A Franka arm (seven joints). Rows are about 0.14 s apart.
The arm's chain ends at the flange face. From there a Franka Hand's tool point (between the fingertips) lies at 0.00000 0.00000 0.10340 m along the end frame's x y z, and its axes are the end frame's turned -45 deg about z.
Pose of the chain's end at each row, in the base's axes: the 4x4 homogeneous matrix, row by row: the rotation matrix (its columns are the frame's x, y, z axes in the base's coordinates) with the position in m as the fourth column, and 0 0 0 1 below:
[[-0.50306, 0.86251, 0.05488, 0.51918], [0.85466, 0.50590, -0.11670, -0.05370], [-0.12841, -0.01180, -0.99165, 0.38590], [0, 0, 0, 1]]
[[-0.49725, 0.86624, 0.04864, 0.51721], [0.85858, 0.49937, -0.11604, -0.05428], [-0.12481, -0.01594, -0.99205, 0.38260], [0, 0, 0, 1]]
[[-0.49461, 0.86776, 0.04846, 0.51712], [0.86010, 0.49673, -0.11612, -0.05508], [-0.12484, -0.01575, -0.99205, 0.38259], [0, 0, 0, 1]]
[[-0.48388, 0.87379, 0.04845, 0.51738], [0.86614, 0.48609, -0.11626, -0.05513], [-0.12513, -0.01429, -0.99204, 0.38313], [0, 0, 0, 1]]
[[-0.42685, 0.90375, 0.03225, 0.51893], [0.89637, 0.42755, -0.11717, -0.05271], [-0.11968, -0.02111, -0.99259, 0.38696], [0, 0, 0, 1]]
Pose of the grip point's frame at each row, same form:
[[-0.96560, 0.25417, 0.05488, 0.52485], [0.24661, 0.96206, -0.11670, -0.06577], [-0.08246, -0.09914, -0.99165, 0.28336], [0, 0, 0, 1]]
[[-0.96413, 0.26092, 0.04864, 0.52224], [0.25400, 0.96022, -0.11604, -0.06628], [-0.07698, -0.09953, -0.99205, 0.28002], [0, 0, 0, 1]]
[[-0.96334, 0.26386, 0.04846, 0.52213], [0.25694, 0.95942, -0.11612, -0.06709], [-0.07714, -0.09941, -0.99205, 0.28001], [0, 0, 0, 1]]
[[-0.96002, 0.27571, 0.04845, 0.52239], [0.26874, 0.95617, -0.11626, -0.06715], [-0.07838, -0.09858, -0.99204, 0.28055], [0, 0, 0, 1]]
[[-0.94088, 0.33722, 0.03225, 0.52226], [0.33151, 0.93615, -0.11717, -0.06483], [-0.06970, -0.09955, -0.99259, 0.28433], [0, 0, 0, 1]]

